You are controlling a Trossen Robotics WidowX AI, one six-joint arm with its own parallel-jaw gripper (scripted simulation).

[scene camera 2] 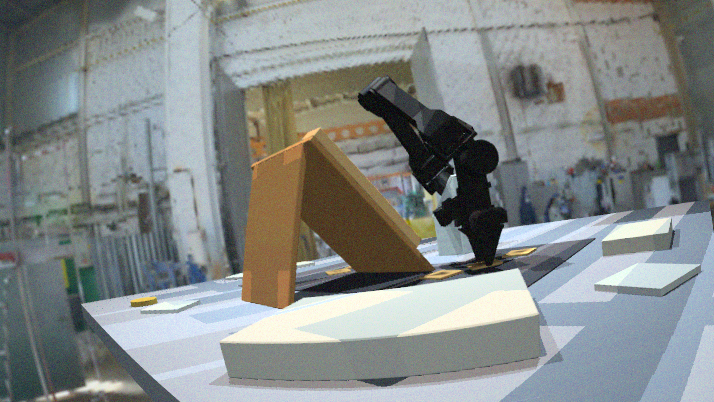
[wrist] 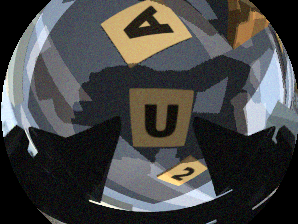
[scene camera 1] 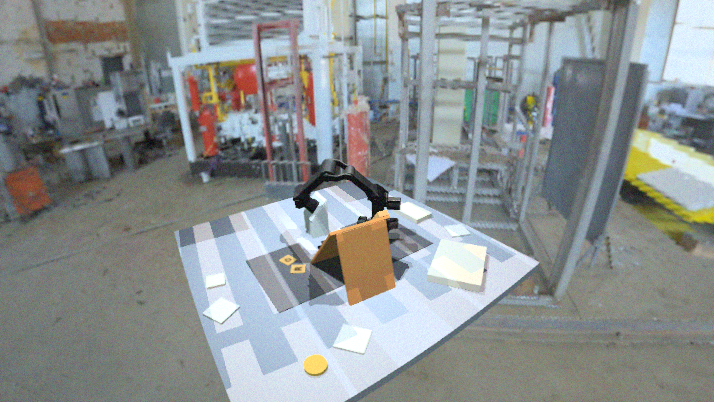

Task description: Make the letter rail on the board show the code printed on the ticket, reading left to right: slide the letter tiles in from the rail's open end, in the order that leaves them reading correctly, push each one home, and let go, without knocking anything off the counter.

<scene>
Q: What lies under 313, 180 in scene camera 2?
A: An orange sloped board.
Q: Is my gripper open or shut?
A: Open.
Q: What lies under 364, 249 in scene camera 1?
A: An orange sloped board.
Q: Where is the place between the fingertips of my gripper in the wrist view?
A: At 158, 121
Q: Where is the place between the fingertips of my gripper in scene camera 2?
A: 484, 263
</scene>
